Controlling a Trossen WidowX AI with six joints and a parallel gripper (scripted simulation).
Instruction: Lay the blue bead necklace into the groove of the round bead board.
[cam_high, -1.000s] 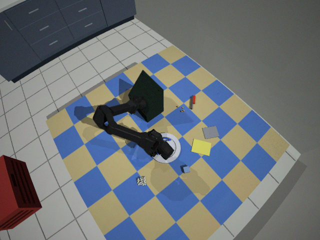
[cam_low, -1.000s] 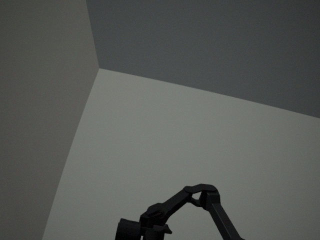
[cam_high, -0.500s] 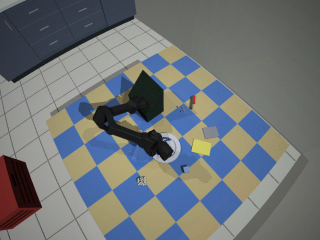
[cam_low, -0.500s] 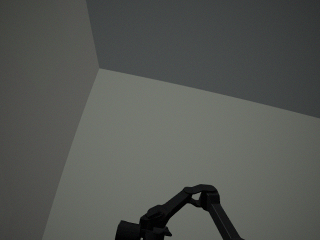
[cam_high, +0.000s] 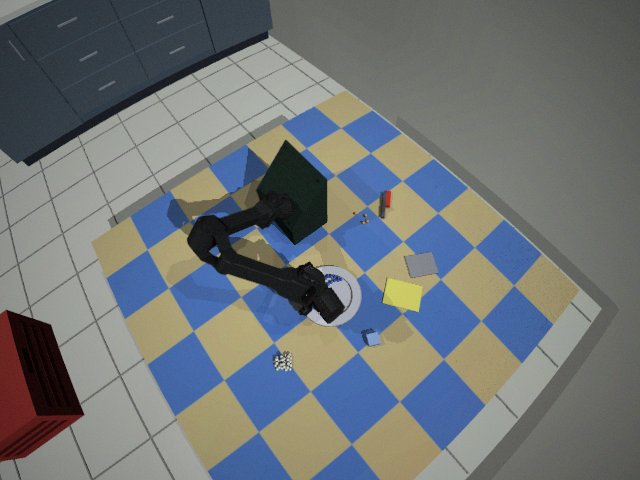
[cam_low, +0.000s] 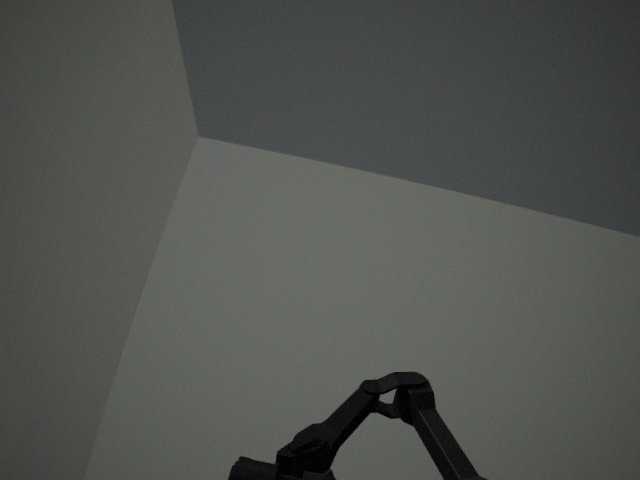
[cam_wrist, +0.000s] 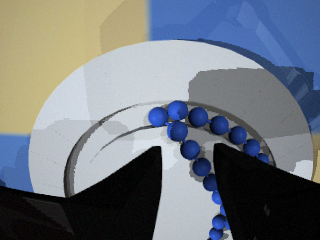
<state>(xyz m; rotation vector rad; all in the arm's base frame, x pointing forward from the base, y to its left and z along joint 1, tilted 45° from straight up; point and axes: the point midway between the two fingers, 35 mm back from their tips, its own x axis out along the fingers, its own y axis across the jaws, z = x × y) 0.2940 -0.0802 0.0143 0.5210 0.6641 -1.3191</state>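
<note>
The round white bead board is 50 mm to the left of my gripper tip and 10 mm below it. Also, from my gripper tip: small blue cube 190 mm ahead, 80 mm to the left, 10 mm below; grey square 80 mm ahead, 370 mm to the left, 20 mm below; yellow pad 130 mm ahead, 250 mm to the left, 20 mm below.
</note>
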